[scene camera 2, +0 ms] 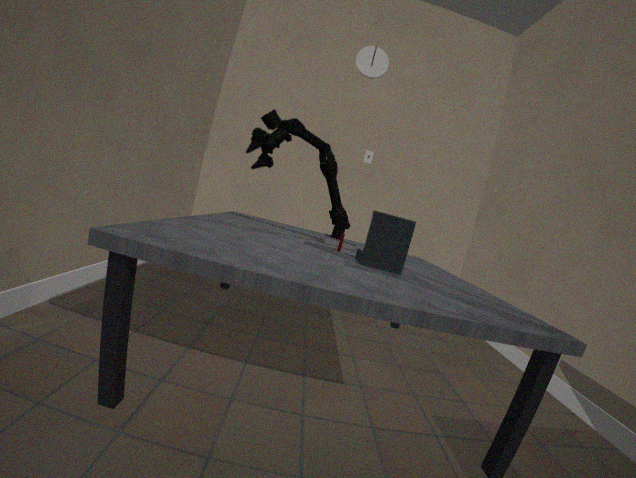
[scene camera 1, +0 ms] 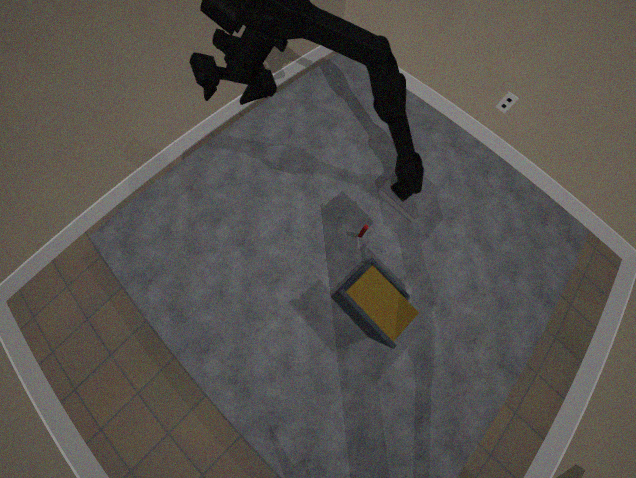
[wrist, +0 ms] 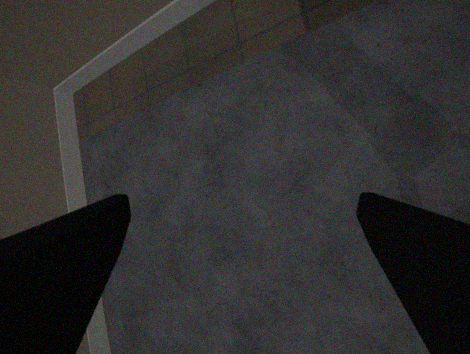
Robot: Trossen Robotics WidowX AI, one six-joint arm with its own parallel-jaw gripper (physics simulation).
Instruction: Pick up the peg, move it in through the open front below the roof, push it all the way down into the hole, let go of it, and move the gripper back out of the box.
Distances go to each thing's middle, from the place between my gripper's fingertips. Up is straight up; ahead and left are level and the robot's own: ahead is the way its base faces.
Labels:
Now: the dark box (scene camera 1: 379, 306) 59 cm to the left of my hand, 17 cm below it and 4 cm behind it.

